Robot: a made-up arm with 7 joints. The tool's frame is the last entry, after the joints.
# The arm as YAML. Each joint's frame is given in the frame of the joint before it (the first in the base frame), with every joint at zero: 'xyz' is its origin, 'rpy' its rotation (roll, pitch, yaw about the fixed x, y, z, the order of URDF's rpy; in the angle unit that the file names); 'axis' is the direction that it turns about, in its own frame. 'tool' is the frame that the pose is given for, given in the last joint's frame.
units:
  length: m
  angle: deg
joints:
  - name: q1
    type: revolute
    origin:
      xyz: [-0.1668, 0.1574, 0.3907]
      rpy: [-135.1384, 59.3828, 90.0]
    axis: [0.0, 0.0, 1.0]
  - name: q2
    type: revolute
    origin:
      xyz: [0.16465, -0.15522, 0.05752]
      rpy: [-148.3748, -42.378, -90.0]
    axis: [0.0, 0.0, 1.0]
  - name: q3
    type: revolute
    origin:
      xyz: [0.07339, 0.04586, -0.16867]
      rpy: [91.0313, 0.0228, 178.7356]
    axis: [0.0, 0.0, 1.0]
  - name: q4
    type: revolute
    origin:
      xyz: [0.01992, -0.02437, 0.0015]
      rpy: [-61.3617, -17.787, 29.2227]
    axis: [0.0, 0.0, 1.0]
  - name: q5
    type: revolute
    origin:
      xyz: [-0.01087, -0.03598, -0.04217]
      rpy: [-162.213, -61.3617, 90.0]
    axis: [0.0, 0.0, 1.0]
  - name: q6
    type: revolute
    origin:
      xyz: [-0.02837, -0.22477, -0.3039]
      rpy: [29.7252, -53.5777, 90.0]
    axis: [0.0, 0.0, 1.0]
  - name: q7
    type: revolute
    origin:
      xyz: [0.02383, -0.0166, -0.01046]
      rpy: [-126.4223, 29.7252, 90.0]
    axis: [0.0, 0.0, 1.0]
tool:
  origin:
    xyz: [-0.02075, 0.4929, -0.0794]
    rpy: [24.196, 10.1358, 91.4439]
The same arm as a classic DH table. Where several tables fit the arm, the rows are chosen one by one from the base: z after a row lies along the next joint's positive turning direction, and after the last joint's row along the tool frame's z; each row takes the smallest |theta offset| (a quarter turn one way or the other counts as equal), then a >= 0, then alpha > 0; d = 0 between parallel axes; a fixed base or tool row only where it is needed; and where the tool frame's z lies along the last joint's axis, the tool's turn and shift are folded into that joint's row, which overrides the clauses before.
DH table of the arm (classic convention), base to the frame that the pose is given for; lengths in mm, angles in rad. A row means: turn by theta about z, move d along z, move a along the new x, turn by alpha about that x. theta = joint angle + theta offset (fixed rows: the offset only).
base (fixed): theta0 -0.8578; d 399.7; a -228.2; alpha 1.9401
q1: theta0 -1.226; d 265; a 16.9; alpha 2.2511
q2: theta0 -1.0713; d 122.5; a -72.4; alpha 1.5888
q3: theta0 0.675; d 65.1; a 0.3; alpha -1.0969
q4: theta0 0; d -93; a -22.6; alpha -2.0447
q5: theta0 -0.7883; d -438.1; a -153.2; alpha 1.0291
q6: theta0 0; d 174.3; a 23.8; alpha 2.1125
q7: theta0 -0.5552; d -450; a 462.3; alpha 0.4558
tool (fixed): theta0 -0.4113; d 391.1; a 0; alpha 0

